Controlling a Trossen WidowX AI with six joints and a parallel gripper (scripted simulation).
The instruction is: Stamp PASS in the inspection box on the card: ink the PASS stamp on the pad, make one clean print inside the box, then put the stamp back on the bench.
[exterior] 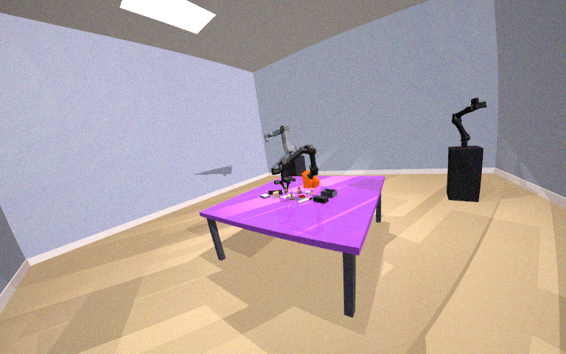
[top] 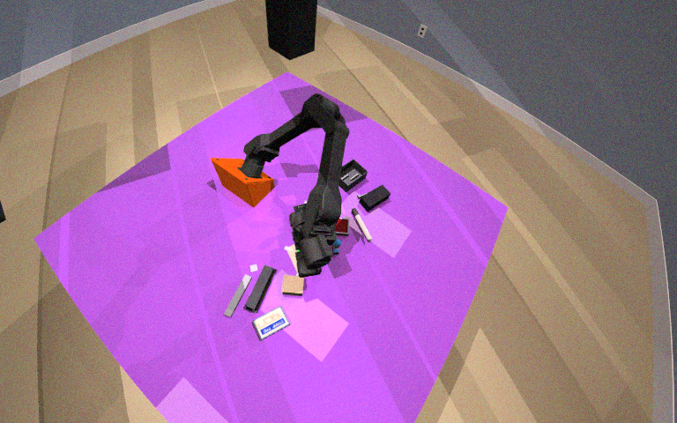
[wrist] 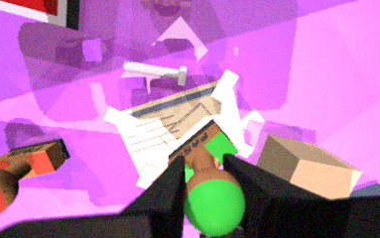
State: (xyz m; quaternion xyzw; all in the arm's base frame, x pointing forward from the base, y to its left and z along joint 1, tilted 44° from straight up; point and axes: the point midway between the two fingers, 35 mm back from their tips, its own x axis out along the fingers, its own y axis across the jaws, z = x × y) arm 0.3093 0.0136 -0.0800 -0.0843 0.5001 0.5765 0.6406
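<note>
The cream card is 10 mm behind my gripper tip and 60 mm below it. Round my gripper tip: tan block: 40 mm ahead, 80 mm to the right, 30 mm below; then blue-knobbed stamp: 50 mm ahead, 100 mm to the left, 40 mm below; then green-knobbed PASS stamp: right at my gripper tip.
</note>
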